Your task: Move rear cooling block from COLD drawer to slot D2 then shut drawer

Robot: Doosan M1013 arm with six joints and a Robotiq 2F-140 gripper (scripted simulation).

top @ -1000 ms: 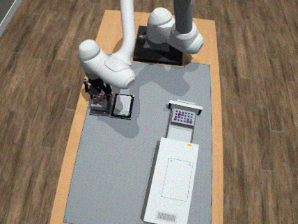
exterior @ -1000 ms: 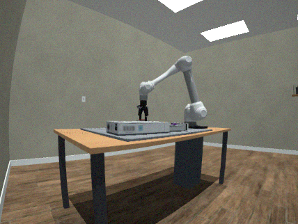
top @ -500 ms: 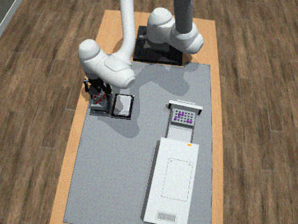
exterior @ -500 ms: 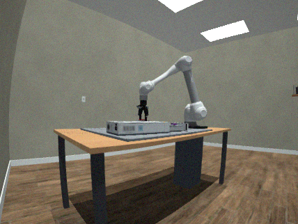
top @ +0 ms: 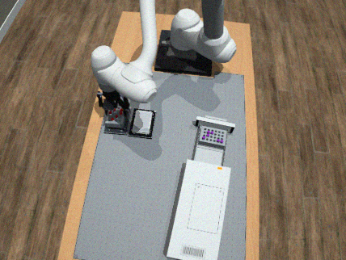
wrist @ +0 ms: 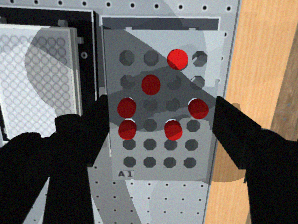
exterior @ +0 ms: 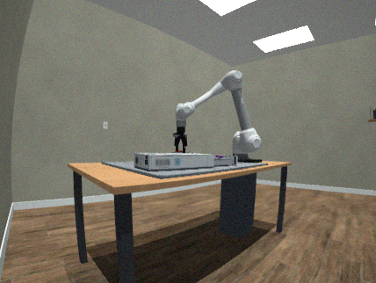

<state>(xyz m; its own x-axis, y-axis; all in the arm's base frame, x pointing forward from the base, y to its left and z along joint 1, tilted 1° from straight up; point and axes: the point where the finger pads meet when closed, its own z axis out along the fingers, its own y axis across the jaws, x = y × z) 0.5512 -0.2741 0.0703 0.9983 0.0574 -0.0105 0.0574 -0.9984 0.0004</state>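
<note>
My gripper is now 3 cm above the cooling block. Round my hand: deck slot D2 (8 cm below); white cooler (25 cm ahead, 48 cm to the left, 5 cm below).
</note>
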